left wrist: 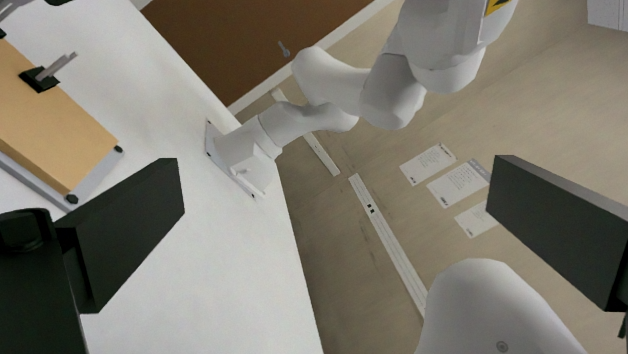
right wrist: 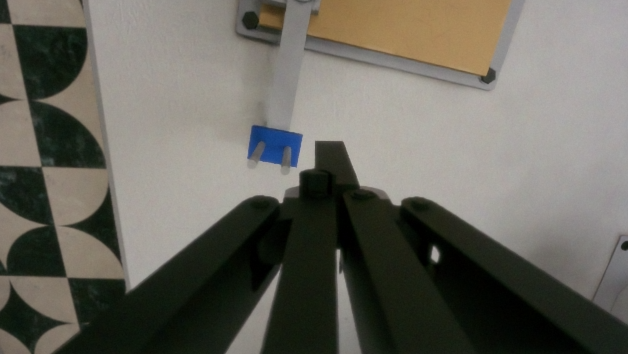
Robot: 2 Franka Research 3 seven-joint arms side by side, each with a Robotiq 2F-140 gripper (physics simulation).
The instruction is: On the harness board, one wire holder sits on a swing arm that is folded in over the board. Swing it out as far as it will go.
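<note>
The harness board (left wrist: 50,120) (right wrist: 400,35) is a tan board on a grey frame. In the right wrist view a grey swing arm (right wrist: 289,75) reaches from the board's corner out past the frame, over the white table. At its end is the blue wire holder (right wrist: 275,142) with two grey prongs. My right gripper (right wrist: 328,163) is shut and empty. Its tips appear just to the right of the blue holder, with a small gap in the view. My left gripper (left wrist: 334,184) is open and empty, away from the board. The arm's pivot is partly cut off at the top.
A black holder (left wrist: 40,79) with grey prongs stands on the board's edge. A white robot arm (left wrist: 295,120) is mounted at the edge of the white table (left wrist: 200,270) (right wrist: 425,145). A grey mounting plate (right wrist: 611,280) shows at the right. Patterned floor (right wrist: 60,190) lies beyond the left edge.
</note>
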